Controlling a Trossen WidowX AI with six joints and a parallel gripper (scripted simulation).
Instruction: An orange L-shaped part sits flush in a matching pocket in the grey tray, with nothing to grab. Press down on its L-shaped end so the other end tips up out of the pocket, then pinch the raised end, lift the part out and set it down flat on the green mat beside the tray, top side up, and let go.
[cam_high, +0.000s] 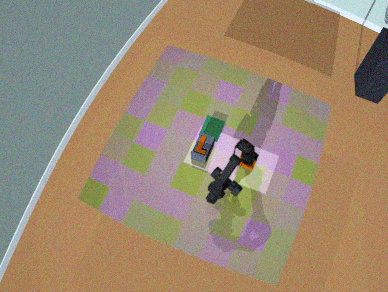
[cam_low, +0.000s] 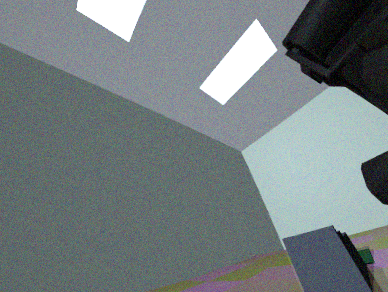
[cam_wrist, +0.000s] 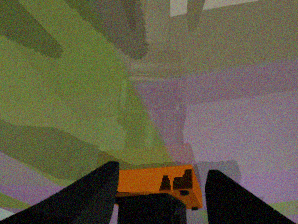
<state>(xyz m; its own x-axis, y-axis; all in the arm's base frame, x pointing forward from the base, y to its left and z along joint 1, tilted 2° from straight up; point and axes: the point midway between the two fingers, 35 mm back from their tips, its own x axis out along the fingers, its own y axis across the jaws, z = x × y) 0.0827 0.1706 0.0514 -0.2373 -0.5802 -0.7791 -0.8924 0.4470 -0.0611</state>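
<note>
Now: the orange L-shaped part 21 cm ahead of my gripper tip and 14 cm to the right of it. From my gripper tip the other things lie so: green mat: 19 cm ahead, 30 cm to the right, 6 cm below.
</note>
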